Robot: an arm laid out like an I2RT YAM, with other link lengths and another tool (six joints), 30 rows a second.
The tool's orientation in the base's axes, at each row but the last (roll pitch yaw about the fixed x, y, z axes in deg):
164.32 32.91 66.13
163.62 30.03 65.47
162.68 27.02 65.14
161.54 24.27 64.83
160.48 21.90 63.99
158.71 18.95 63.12
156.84 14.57 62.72
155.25 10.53 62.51
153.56 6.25 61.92
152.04 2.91 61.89
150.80 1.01 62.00
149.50 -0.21 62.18
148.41 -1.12 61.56
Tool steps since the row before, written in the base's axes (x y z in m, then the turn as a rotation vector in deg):
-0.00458 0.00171 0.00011 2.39 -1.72 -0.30
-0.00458 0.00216 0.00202 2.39 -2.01 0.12
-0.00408 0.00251 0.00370 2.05 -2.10 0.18
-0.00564 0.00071 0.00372 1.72 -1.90 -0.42
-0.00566 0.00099 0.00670 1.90 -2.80 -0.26
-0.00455 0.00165 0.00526 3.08 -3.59 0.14
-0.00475 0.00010 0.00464 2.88 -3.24 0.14
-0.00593 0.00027 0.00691 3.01 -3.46 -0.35
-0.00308 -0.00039 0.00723 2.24 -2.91 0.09
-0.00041 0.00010 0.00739 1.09 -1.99 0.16
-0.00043 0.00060 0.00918 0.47 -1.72 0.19
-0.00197 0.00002 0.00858 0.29 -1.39 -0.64
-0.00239 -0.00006 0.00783 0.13 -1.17 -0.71
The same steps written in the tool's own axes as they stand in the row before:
-0.00030 -0.00472 -0.00126 -0.35 2.62 1.34
-0.00096 -0.00436 -0.00314 -0.78 2.80 1.15
-0.00118 -0.00348 -0.00481 -1.01 2.53 1.12
-0.00313 -0.00428 -0.00424 -0.73 1.99 1.50
-0.00398 -0.00332 -0.00714 -1.46 2.48 1.80
-0.00226 -0.00274 -0.00620 -1.76 3.91 2.01
-0.00319 -0.00236 -0.00532 -1.54 3.62 1.83
-0.00372 -0.00224 -0.00801 -1.59 3.60 2.38
-0.00257 0.00084 -0.00739 -1.51 2.96 1.56
-0.00048 0.00310 -0.00671 -1.25 1.72 0.80
0.00017 0.00390 -0.00834 -1.30 1.15 0.45
-0.00087 0.00285 -0.00828 -1.10 0.46 1.01
-0.00104 0.00235 -0.00777 -0.98 0.21 0.94

